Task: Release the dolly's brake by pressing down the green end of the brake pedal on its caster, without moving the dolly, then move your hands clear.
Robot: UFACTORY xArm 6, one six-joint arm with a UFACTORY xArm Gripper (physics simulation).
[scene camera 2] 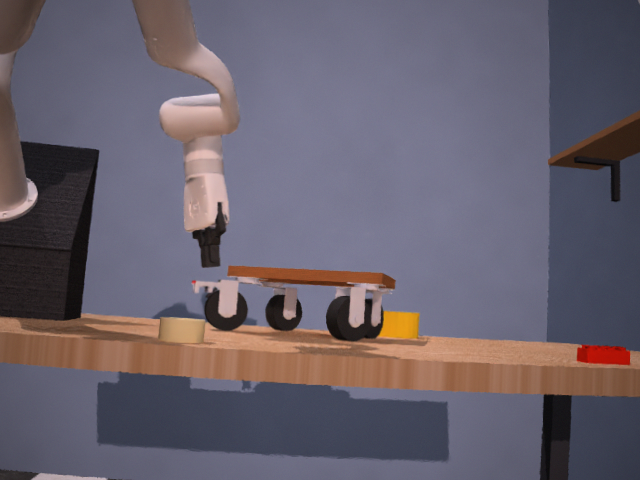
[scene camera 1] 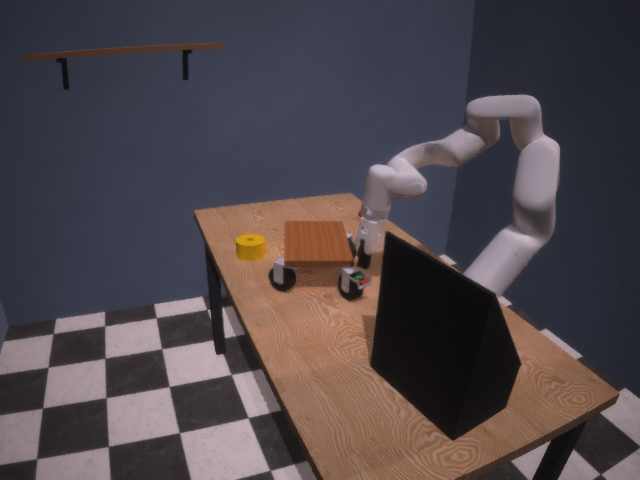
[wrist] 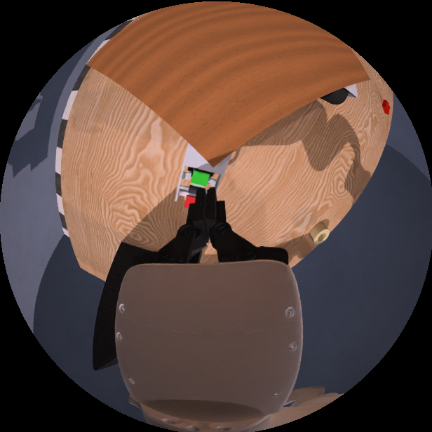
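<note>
The dolly (scene camera 1: 316, 241) (scene camera 2: 310, 275) (wrist: 225, 75) has a wooden deck and black wheels and stands on the table. The caster at its near corner bears the brake pedal, with a green end (scene camera 1: 357, 277) (wrist: 200, 178) next to the deck corner and a red end (scene camera 1: 364, 281) (scene camera 2: 194, 282) (wrist: 190, 201) farther out. My gripper (scene camera 1: 363, 266) (scene camera 2: 210, 265) (wrist: 208, 199) is shut and empty. In the second scene view its tips hang a little above the pedal, apart from it. In the wrist view the fingers cover part of the area beside the red end.
A tall black block (scene camera 1: 434, 330) (scene camera 2: 41, 227) (wrist: 107, 310) stands on the table (scene camera 1: 330, 392) (scene camera 2: 289, 369). A yellow cylinder (scene camera 1: 250, 248) (scene camera 2: 402, 324) is beyond the dolly. A beige ring (scene camera 2: 181, 330) (wrist: 320, 234) and a red brick (scene camera 2: 603, 354) (wrist: 386, 106) lie near the table edge.
</note>
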